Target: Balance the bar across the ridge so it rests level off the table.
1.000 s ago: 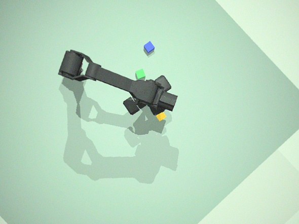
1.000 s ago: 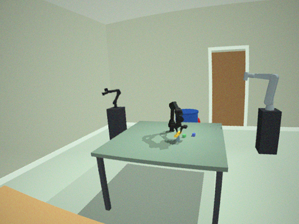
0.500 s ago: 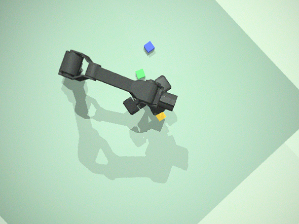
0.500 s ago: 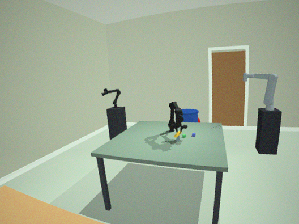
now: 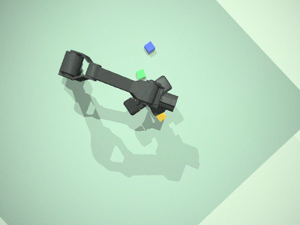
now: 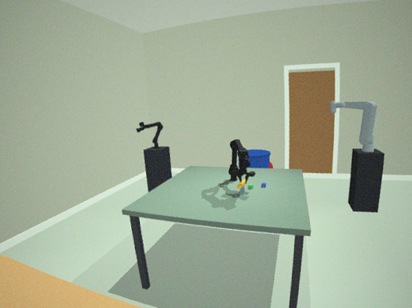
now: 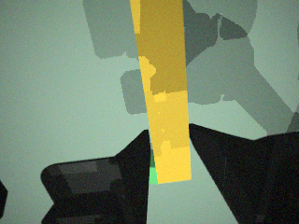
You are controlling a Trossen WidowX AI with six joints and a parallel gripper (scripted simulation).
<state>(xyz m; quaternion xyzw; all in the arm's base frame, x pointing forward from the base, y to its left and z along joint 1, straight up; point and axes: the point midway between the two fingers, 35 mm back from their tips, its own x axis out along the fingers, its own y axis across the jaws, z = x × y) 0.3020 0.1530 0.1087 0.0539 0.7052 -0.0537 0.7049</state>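
Now: gripper tip 30 mm short of the yellow bar. Also, from my gripper tip: green cube (90 mm behind, 60 mm below, 40 mm to the left); then blue cube (150 mm to the left, 150 mm behind, 60 mm below).
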